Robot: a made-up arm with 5 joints.
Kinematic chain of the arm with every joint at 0, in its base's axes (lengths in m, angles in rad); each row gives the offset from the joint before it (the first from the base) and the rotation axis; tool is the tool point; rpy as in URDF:
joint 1: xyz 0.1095 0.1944 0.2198 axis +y
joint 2: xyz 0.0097 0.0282 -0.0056 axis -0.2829 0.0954 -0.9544
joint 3: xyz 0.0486 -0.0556 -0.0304 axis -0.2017 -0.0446 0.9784
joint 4: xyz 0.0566 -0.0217 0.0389 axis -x
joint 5: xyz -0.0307 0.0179 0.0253 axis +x
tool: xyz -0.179 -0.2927 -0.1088 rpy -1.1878 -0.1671 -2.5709
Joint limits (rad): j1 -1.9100..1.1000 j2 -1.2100..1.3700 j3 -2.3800..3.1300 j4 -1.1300..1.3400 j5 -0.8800..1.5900
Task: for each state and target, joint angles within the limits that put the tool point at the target. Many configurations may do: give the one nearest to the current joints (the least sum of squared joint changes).
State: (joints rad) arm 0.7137 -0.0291 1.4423 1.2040 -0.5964
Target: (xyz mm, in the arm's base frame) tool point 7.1 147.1 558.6
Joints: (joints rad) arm -0.1446 0.5715 1.3773 0.8823 -0.8800
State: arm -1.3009 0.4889 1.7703 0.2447 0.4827
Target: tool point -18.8 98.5 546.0
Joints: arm -1.5754 0.5806 2.3026 0.6104 0.2025
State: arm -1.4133 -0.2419 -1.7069 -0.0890 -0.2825
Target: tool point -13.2 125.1 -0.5
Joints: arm -1.1142 -0.8524 -1.7602 0.2404 -0.1608
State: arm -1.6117 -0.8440 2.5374 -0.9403 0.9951
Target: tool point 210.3 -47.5 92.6
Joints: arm -1.3916 -0.2772 1.6804 -1.1300 1.3622
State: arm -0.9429 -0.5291 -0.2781 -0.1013 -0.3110
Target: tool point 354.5 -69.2 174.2
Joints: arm -0.6640 -0.7510 0.0293 -0.3571 -0.2035
